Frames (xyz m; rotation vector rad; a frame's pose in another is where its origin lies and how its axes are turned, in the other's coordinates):
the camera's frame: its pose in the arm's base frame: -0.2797 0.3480 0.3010 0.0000 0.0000 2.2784
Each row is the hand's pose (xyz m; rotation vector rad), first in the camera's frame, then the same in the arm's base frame.
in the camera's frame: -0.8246 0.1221 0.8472 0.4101 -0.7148 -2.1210
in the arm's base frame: 0.1635 -0.3580 1.1482 0.6673 0.0597 0.0555
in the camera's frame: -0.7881 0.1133 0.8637 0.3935 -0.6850 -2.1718
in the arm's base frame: 0.1465 -0.3245 1.1647 0.6337 0.0571 0.0137
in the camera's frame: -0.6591 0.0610 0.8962 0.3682 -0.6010 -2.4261
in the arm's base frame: 0.1024 -0.1925 1.1972 0.5356 0.0635 -0.2188
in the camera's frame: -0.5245 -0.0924 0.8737 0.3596 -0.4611 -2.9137
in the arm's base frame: 0.1314 0.0095 1.1747 0.3919 0.0921 -0.6809
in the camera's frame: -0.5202 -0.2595 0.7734 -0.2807 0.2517 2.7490
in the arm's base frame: 0.2556 0.1214 1.0744 0.2622 0.1134 -1.2256
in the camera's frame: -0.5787 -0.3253 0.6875 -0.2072 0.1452 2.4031
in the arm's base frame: 0.3437 0.1197 0.9885 0.1887 0.1100 -1.5865
